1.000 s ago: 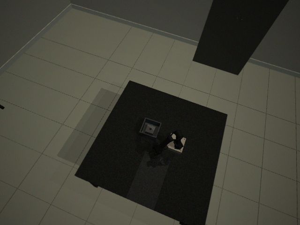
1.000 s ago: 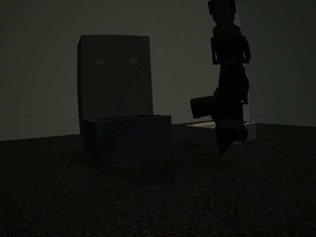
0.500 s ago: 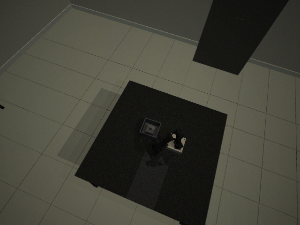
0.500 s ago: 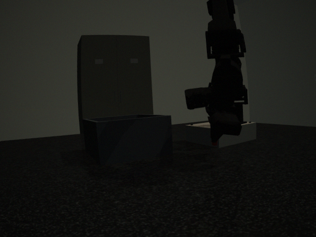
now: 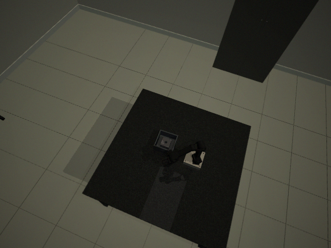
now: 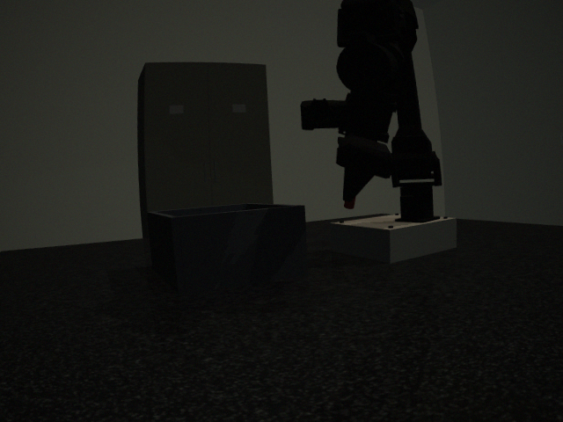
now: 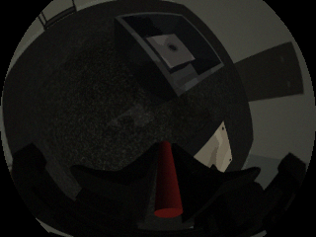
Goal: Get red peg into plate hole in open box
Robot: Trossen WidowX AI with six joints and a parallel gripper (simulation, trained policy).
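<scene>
The pale plate lies 110 mm ahead of my gripper tip, 160 mm to the right of it and 60 mm below it. The rest, counted from my gripper tip: red peg: 10 mm to the left, 20 mm above; then dark box: 110 mm ahead, 160 mm to the right, 80 mm below.
</scene>
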